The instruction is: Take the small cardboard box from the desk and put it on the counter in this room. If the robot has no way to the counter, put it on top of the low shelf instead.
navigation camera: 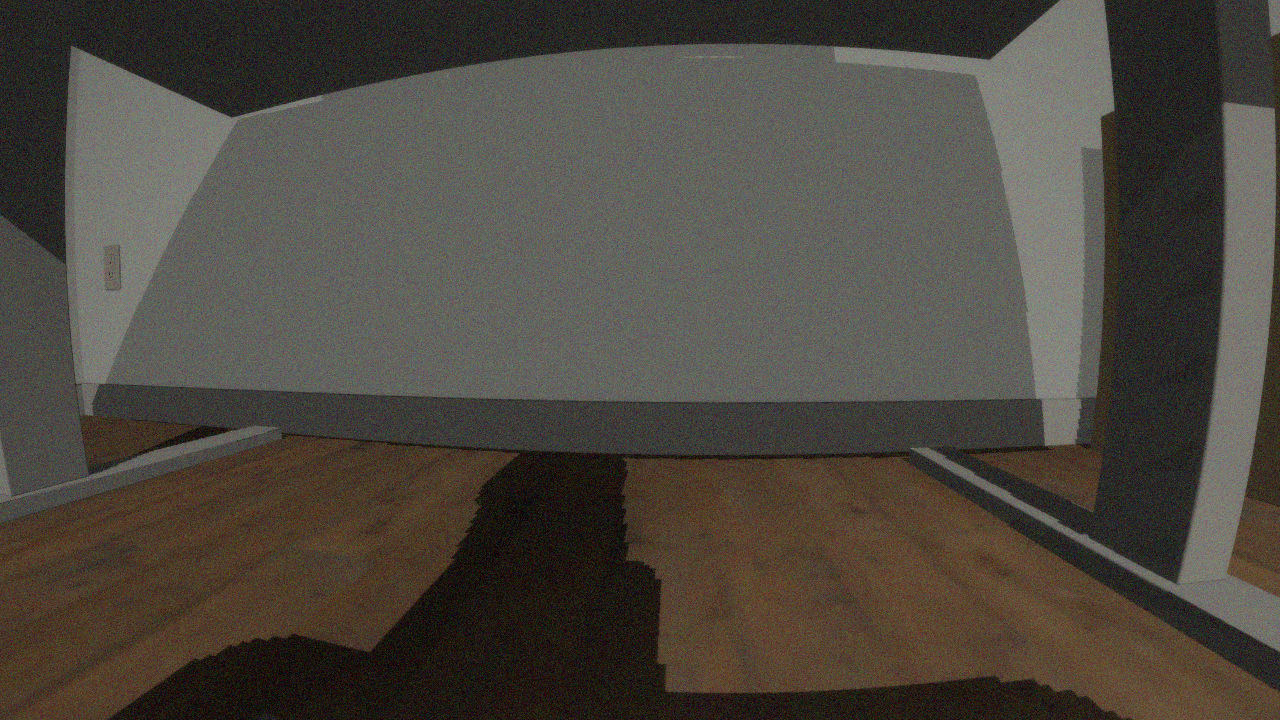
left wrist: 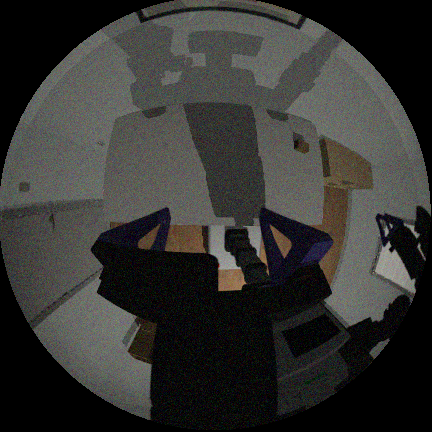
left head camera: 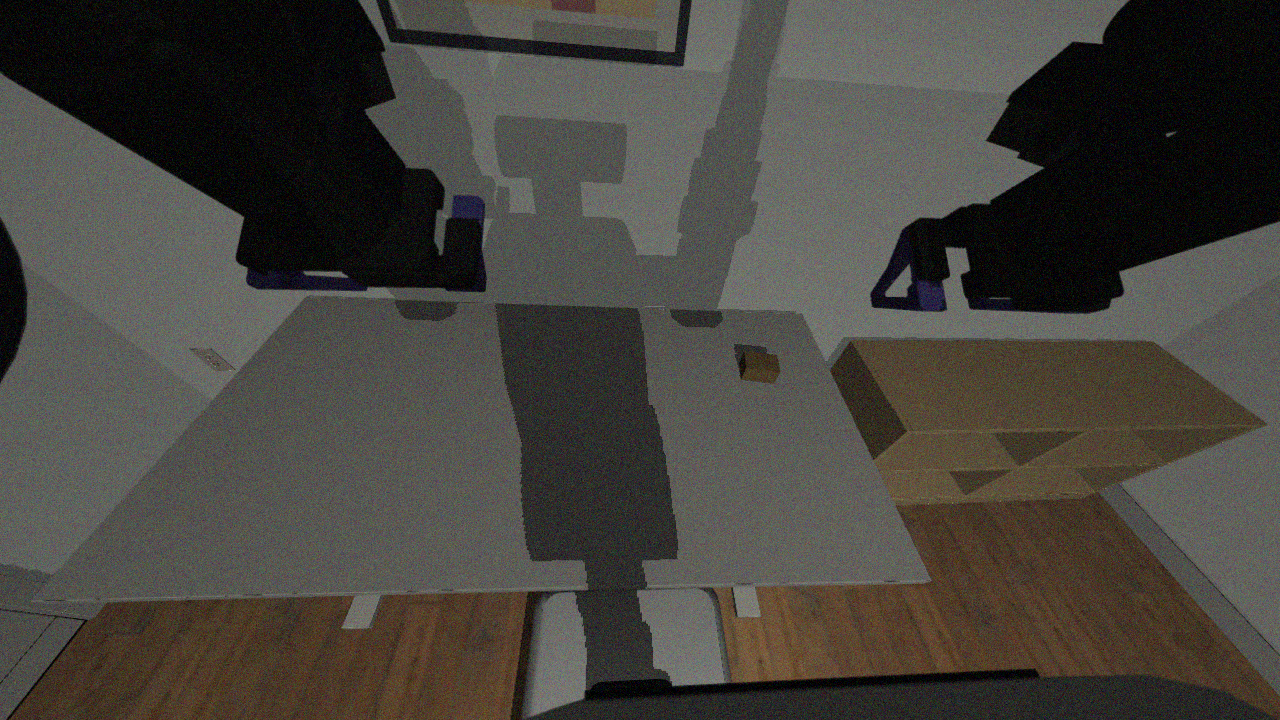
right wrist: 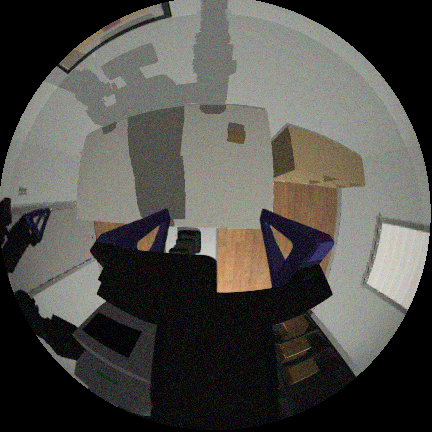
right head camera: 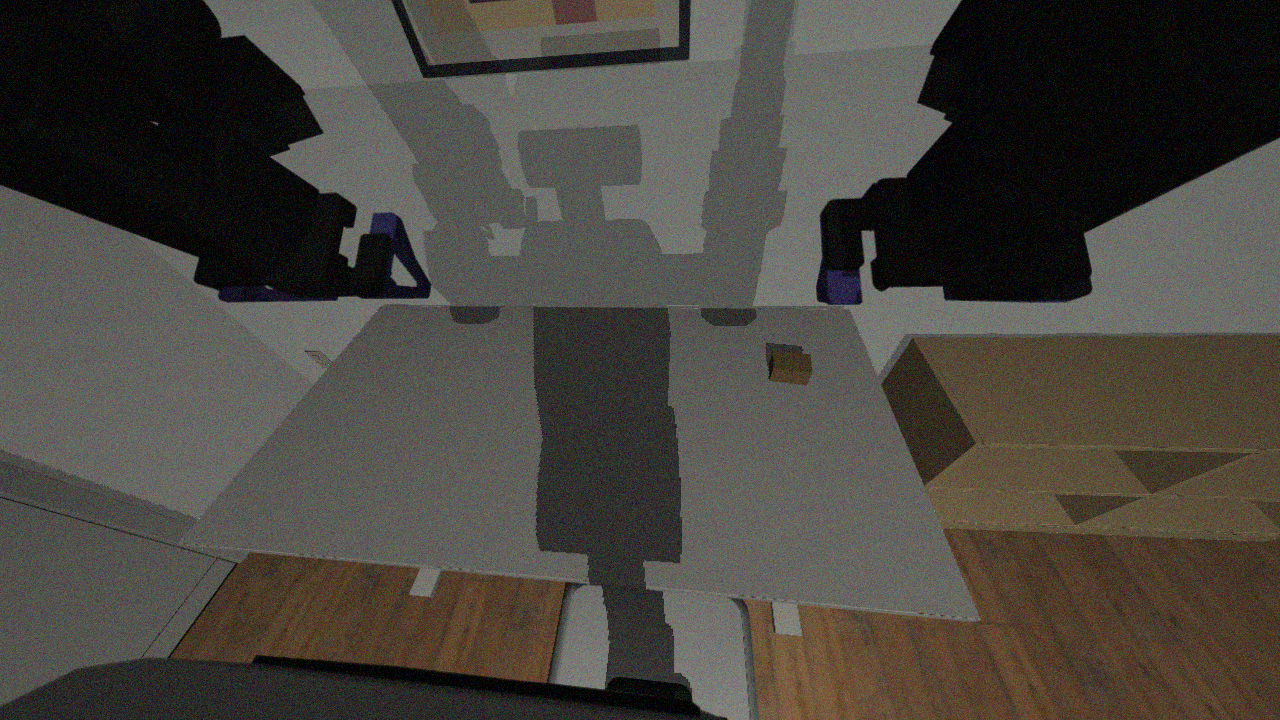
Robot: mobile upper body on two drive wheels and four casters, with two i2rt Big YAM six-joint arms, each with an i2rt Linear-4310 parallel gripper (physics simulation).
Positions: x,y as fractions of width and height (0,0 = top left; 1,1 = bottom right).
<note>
I see my left gripper (left head camera: 0.33,0.39), my right gripper (right head camera: 0.69,0.41), a small cardboard box (right head camera: 0.62,0.51), a low wooden shelf (right head camera: 0.90,0.61), a grey desk (right head camera: 0.51,0.62) and a door (right head camera: 0.08,0.81).
The small cardboard box also shows in the left head camera view (left head camera: 0.59,0.51). My left gripper also shows in the left wrist view (left wrist: 0.50,0.49), in the right wrist view (right wrist: 0.11,0.48) and in the right head camera view (right head camera: 0.30,0.41). My right gripper is seen too in the left wrist view (left wrist: 0.88,0.50), in the left head camera view (left head camera: 0.72,0.42) and in the right wrist view (right wrist: 0.50,0.49). The navigation camera view does not show the small cardboard box: it is out of frame.
</note>
